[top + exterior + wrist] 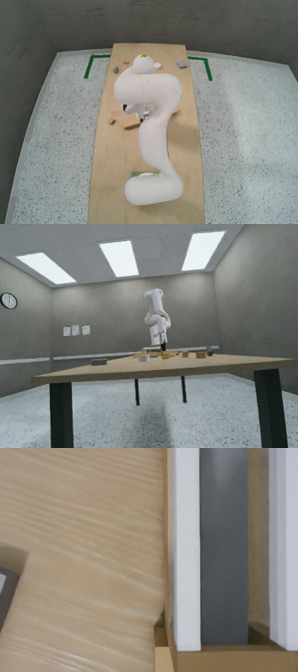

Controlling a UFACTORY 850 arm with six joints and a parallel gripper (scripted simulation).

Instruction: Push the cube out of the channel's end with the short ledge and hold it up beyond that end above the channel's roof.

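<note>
Right now my hand is 20 mm short of the long grey bar, 50 mm to the left of it and 10 mm above it. Round my hand: wooden channel 40 mm ahead, 110 mm to the right, 10 mm below; red piece 50 mm ahead, 150 mm to the right, 10 mm below; grey rod 140 mm ahead, 60 mm to the left, 60 mm below.
</note>
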